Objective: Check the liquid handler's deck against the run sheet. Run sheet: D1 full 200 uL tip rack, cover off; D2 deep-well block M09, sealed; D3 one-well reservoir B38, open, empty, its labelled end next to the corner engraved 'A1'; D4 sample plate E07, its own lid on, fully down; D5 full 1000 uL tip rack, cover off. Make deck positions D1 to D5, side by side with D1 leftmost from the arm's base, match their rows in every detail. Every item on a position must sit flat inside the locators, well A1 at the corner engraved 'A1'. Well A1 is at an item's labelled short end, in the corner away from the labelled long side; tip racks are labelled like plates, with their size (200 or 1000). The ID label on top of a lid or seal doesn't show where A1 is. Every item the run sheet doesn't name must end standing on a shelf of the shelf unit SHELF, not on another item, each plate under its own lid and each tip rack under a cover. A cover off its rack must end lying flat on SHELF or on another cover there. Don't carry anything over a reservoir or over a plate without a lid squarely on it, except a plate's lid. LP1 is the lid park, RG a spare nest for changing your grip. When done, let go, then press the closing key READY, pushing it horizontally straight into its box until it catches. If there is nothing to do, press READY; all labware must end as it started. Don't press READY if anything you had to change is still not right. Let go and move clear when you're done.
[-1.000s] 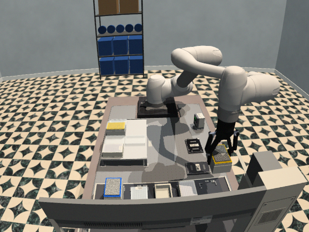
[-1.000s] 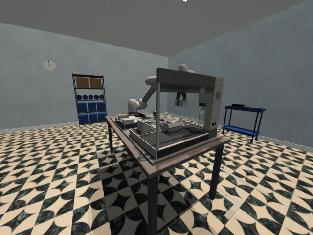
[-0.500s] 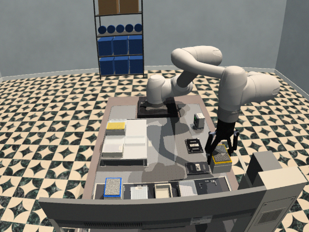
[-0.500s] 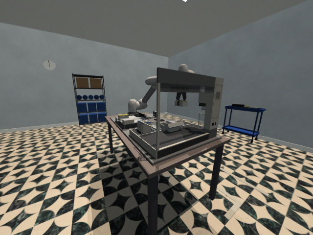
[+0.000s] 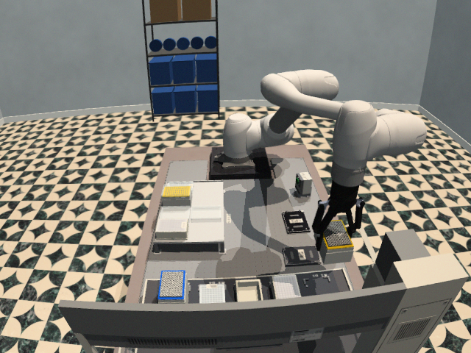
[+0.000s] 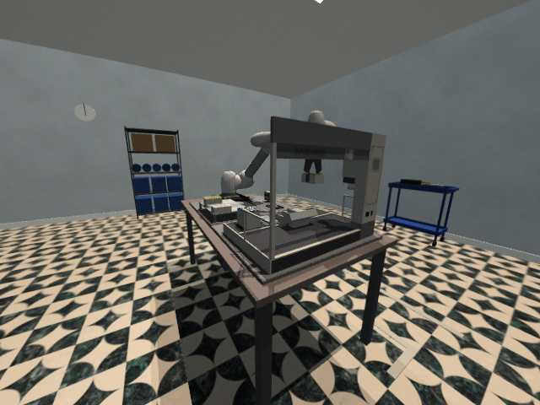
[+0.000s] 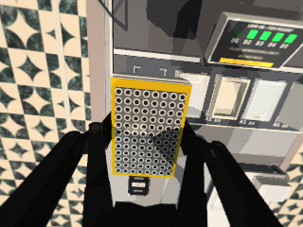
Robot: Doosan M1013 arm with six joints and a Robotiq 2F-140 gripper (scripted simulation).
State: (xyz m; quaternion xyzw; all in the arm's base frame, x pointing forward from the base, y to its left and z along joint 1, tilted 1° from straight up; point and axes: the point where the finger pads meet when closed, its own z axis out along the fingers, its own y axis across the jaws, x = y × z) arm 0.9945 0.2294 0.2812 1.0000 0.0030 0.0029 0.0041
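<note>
The white sealed block is 230 mm below my hand and 120 mm to the right of it. The rest, counted from my hand: yellow-framed tip rack (10 mm to the right, 10 mm behind, 10 mm above); cream reservoir (250 mm to the right, 240 mm below); liquid handler tower (370 mm ahead, 50 mm to the left, 30 mm below).
</note>
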